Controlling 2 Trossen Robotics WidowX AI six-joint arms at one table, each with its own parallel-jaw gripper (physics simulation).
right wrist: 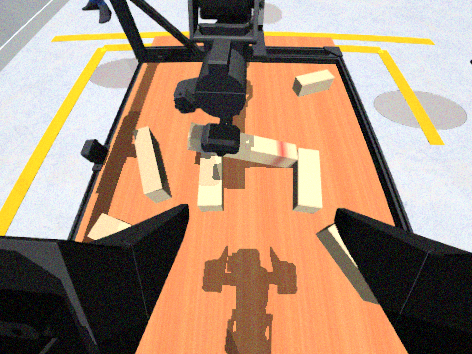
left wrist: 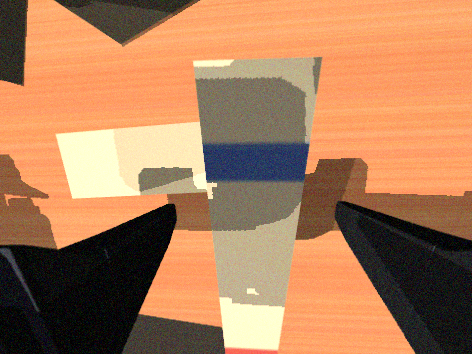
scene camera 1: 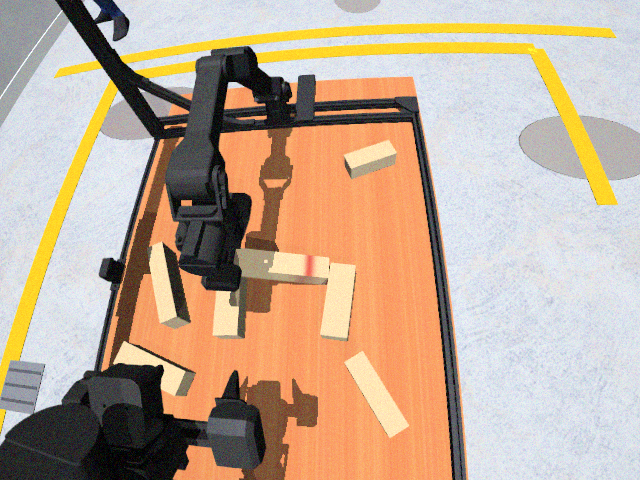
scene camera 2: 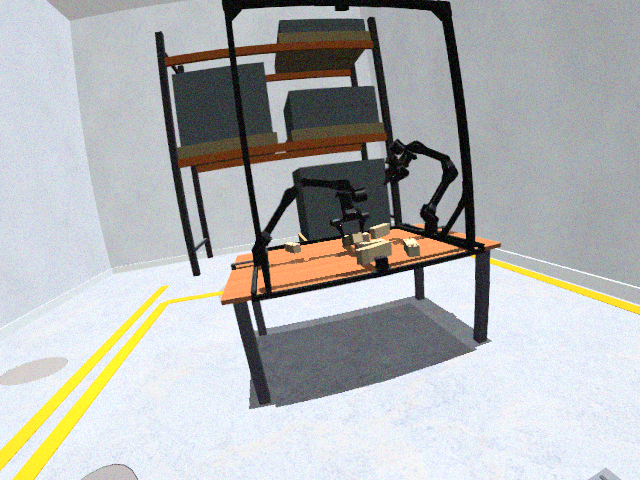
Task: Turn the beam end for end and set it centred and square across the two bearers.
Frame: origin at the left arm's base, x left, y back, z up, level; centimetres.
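Seen in the pictures: left gripper, fingertip midpoint: (left wrist: pixel 254 210) (scene camera 1: pixel 237 259); right gripper, fingertip midpoint: (right wrist: pixel 261 212) (scene camera 1: pixel 198 370) (scene camera 2: pixel 387 184); left arm's base, origin of the base link: (scene camera 1: pixel 278 113); right arm's base, origin of the base link: (scene camera 2: pixel 431 232).
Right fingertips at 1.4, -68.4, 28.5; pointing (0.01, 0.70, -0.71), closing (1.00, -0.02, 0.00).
Pixels of each thing's top centre, then the offset from my right fingertips to it, as dx, dy, dz.
- left-hand bearer, middle of its top: (left wrist: pixel 154 161) (scene camera 1: pixel 227 299) (right wrist: pixel 210 174) (scene camera 2: pixel 369 241) -7.6, +15.6, -25.7
- right-hand bearer, middle of its top: (scene camera 1: pixel 338 298) (right wrist: pixel 309 175) +14.7, +15.6, -25.7
The pale beam (scene camera 1: pixel 297 264) (left wrist: pixel 250 250) (right wrist: pixel 265 150) has a blue band and a red band. Its blue-banded part crosses the far end of the left-hand bearer (scene camera 1: pixel 227 322) (left wrist: pixel 92 162) (right wrist: pixel 210 192). Its red-banded end meets the left side of the right-hand bearer (scene camera 1: pixel 338 302) (right wrist: pixel 309 182) near that bearer's far end; whether it rests on it I cannot tell. My left gripper (left wrist: pixel 254 210) is open and empty, a finger on each side of the beam; its fingertips are hidden in scene camera 1. My right gripper (right wrist: pixel 261 212) is open and empty, raised above the near part of the table.
Loose pale blocks lie around the beam: one (scene camera 1: pixel 369 159) (right wrist: pixel 314 83) at the far right, one (scene camera 1: pixel 166 284) (right wrist: pixel 151 165) to the left, one (scene camera 1: pixel 175 379) near the right arm, and one (scene camera 1: pixel 376 395) at the near right. A black frame rail (scene camera 1: pixel 439 248) runs along the table edge.
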